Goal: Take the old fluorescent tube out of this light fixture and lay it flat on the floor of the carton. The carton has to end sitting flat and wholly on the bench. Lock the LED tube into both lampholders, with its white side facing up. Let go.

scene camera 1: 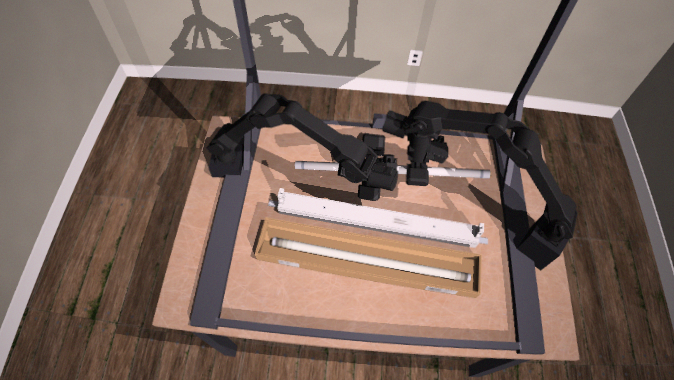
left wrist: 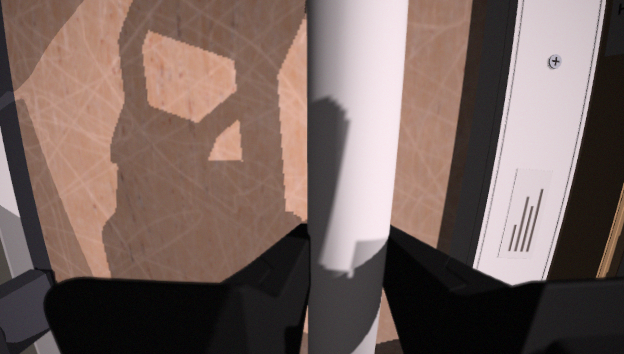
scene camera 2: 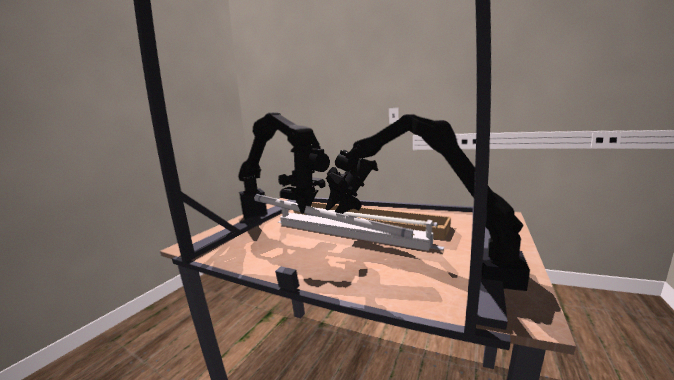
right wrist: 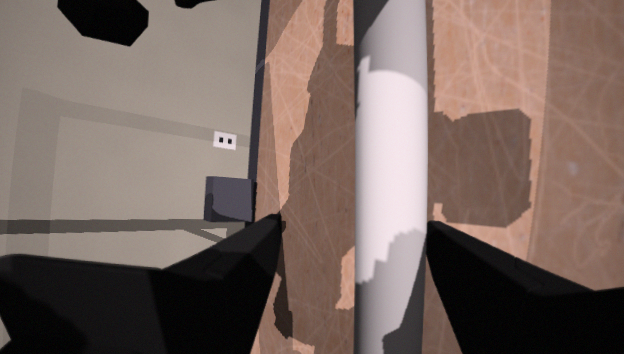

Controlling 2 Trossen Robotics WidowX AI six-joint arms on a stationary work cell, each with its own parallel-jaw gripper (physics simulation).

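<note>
The old fluorescent tube (scene camera 1: pixel 370 259) lies inside the carton (scene camera 1: pixel 350 271) (scene camera 2: pixel 442 230), which sits flat on the bench. The light fixture (scene camera 1: pixel 350 212) (scene camera 2: pixel 350 235) (left wrist: pixel 540 110) lies behind the carton in scene camera 1, no tube in its lampholders. My left gripper (scene camera 1: pixel 418 172) (scene camera 2: pixel 303 207) (left wrist: pixel 344 235) is shut on the LED tube (scene camera 1: pixel 450 173) (scene camera 2: pixel 272 201) (left wrist: pixel 360 125) (right wrist: pixel 392 150) near its middle, above the bench, white side up. My right gripper (scene camera 1: pixel 372 167) (scene camera 2: pixel 342 207) (right wrist: pixel 353 229) is open around the tube; its right-hand finger is close beside it, with a gap at the other.
Dark frame rails border the bench, with a small dark block (scene camera 2: pixel 287 278) (right wrist: pixel 229 199) on one rail. Upright posts stand at the sides. The two wrists are close together over the tube. A wall outlet (scene camera 1: pixel 414 58) (right wrist: pixel 225 140) is beyond the bench.
</note>
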